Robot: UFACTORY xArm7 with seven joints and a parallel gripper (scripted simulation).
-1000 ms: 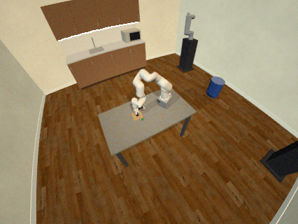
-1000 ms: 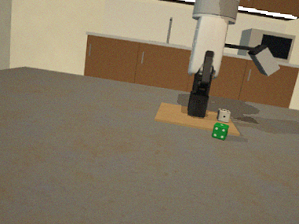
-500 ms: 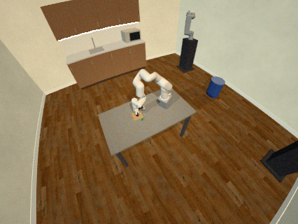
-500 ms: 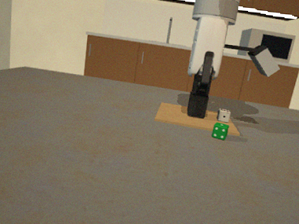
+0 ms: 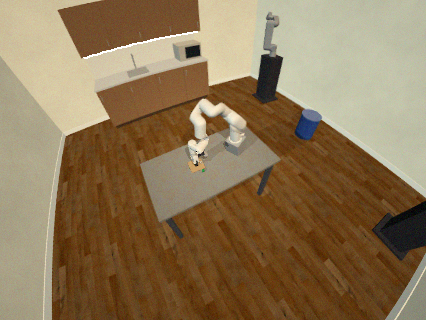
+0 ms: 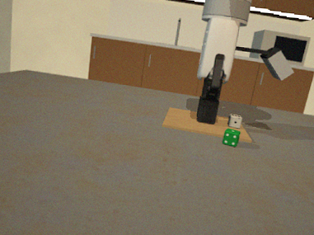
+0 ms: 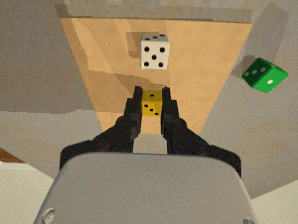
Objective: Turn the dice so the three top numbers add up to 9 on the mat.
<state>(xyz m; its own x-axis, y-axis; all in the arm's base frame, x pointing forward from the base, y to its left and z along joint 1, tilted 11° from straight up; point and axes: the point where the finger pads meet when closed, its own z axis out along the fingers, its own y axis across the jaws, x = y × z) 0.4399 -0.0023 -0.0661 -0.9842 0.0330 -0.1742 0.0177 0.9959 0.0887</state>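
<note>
Right now the yellow die is 1 cm below my hand. The rest, counted from my hand: tan mat 2 cm below; then white die 5 cm behind, 1 cm below; then green die 3 cm behind, 10 cm to the left, 2 cm below.
</note>
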